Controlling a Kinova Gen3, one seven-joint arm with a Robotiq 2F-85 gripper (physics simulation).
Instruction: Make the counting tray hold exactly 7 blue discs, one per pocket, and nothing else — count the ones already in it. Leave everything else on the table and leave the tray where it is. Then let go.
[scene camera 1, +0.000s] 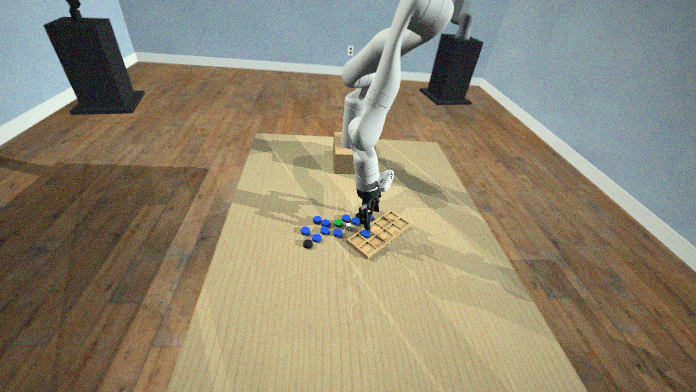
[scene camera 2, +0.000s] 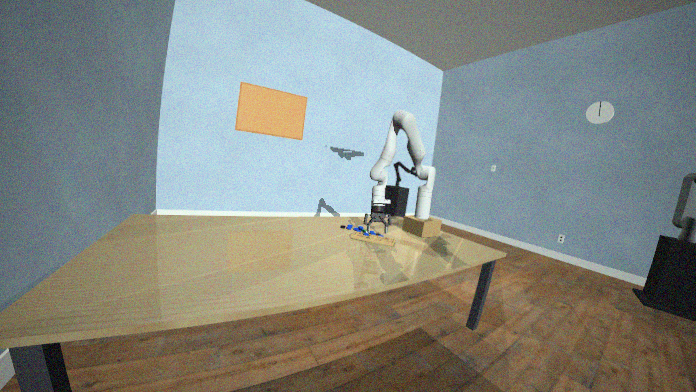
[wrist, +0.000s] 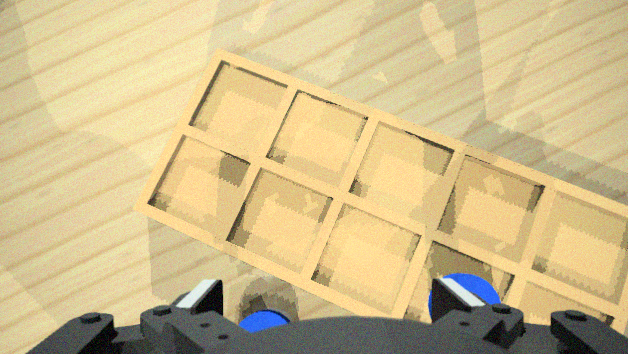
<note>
My gripper (wrist: 327, 302) is open and holds nothing. Also in view: a blue disc (wrist: 262, 319). A blue disc (wrist: 473, 283) rests on a wooden counting tray (scene camera 1: 386, 228).
The wooden counting tray also shows in the wrist view (wrist: 362, 208).
</note>
